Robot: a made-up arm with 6 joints.
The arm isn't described. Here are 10 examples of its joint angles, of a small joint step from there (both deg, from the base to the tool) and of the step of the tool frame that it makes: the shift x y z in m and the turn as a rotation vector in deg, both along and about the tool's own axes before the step.
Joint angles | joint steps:
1: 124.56 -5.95 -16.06 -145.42 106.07 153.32 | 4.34 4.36 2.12 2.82 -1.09 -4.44
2: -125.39 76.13 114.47 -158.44 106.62 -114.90 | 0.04 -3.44 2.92 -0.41 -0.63 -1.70
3: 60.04 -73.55 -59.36 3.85 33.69 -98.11 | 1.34 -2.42 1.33 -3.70 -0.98 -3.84
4: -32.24 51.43 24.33 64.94 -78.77 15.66 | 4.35 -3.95 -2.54 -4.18 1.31 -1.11
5: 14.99 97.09 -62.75 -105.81 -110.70 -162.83 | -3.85 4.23 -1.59 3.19 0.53 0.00
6: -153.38 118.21 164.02 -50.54 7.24 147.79 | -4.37 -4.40 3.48 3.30 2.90 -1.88
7: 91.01 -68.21 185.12 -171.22 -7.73 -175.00 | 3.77 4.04 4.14 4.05 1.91 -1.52
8: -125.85 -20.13 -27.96 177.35 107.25 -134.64 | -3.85 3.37 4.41 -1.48 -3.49 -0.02
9: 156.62 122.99 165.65 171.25 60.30 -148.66 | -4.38 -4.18 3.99 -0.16 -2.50 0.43
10: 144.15 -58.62 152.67 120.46 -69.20 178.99 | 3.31 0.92 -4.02 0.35 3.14 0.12
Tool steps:
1: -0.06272 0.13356 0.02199 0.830 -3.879 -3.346
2: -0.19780 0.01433 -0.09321 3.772 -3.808 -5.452
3: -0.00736 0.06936 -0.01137 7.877 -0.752 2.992
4: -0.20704 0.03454 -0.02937 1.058 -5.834 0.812
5: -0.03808 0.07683 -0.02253 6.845 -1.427 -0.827
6: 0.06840 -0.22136 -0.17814 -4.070 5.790 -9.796
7: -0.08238 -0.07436 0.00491 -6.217 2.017 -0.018
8: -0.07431 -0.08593 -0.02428 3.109 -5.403 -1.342
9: -0.20237 -0.19058 0.08619 -0.518 -7.575 -8.742
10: 0.02925 -0.17241 0.01477 -6.158 3.151 -0.433
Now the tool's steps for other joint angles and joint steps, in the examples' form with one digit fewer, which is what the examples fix.
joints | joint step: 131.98 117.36 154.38 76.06 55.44 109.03 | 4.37 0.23 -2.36 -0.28 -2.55 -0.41
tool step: 0.1252 -0.1165 0.0678 4.80 0.39 -0.15
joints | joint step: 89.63 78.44 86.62 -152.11 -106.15 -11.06 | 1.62 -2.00 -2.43 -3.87 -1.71 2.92
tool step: 0.0606 -0.0419 0.0195 -2.56 2.73 3.99
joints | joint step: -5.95 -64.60 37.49 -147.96 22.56 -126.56 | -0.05 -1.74 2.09 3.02 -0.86 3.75
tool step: -0.0816 -0.1053 -0.0047 -5.80 0.25 -5.11
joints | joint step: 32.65 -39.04 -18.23 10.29 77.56 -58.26 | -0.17 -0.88 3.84 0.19 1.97 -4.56
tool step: 0.0971 0.0528 0.0578 3.52 -3.19 5.76
